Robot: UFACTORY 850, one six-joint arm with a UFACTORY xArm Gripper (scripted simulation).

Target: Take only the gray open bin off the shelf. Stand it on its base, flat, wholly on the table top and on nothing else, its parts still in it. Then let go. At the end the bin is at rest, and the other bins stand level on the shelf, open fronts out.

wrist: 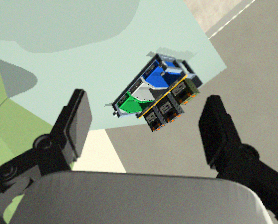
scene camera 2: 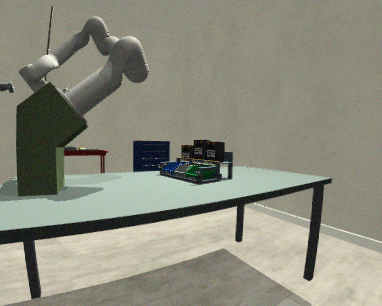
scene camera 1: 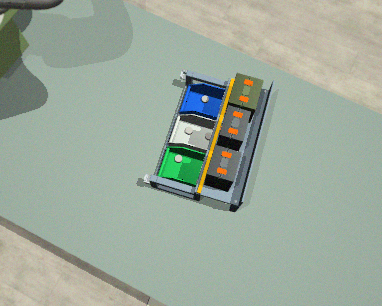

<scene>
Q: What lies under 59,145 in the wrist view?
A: The gripper.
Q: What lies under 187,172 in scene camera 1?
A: A green bin.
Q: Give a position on a gray bin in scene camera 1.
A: At 196,141
</scene>
